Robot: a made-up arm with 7 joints.
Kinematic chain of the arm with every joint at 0, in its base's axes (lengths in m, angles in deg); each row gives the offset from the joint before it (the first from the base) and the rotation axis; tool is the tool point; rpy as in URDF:
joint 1: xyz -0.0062 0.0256 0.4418 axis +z
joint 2: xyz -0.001 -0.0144 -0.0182 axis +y
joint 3: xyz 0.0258 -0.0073 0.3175 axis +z
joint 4: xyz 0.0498 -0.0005 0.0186 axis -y
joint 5: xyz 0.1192 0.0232 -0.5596 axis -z
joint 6: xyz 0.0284 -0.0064 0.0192 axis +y
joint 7: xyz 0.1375 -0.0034 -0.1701 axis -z
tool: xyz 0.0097 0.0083 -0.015 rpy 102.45 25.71 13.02
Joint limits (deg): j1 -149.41..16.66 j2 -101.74..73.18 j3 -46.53..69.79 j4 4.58..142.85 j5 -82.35..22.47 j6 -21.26..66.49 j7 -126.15..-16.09
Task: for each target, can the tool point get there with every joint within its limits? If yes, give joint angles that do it. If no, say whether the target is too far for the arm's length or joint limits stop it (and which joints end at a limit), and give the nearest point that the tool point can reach.
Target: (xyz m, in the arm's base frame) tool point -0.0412 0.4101 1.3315
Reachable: yes | joints -62.70 -76.33 3.06 86.32 -33.30 -4.37 -30.60
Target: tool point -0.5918 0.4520 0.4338
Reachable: no: joint limits stop it (at a limit: joint 1, joint 2, joint 5, joint 6) | nearest point -0.6643 0.5926 0.4472 | short by 0.159 m
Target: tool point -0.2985 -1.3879 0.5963
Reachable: no: too far | nearest point -0.2352 -1.0816 0.5589 | short by 0.315 m
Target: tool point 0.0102 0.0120 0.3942
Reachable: no: joint limits stop it (at a limit: joint 3, joint 4, joint 6, joint 7) | nearest point 0.1834 -0.1316 0.0994 | short by 0.371 m
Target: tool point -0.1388 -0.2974 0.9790
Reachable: yes | joints -77.81 -81.98 -30.78 24.92 -41.87 -4.37 -87.47
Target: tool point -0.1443 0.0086 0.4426
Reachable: no: joint limits stop it (at a limit: joint 1, joint 3, joint 4, joint 6, joint 7) | nearest point -0.4126 -0.0766 0.4831 | short by 0.284 m
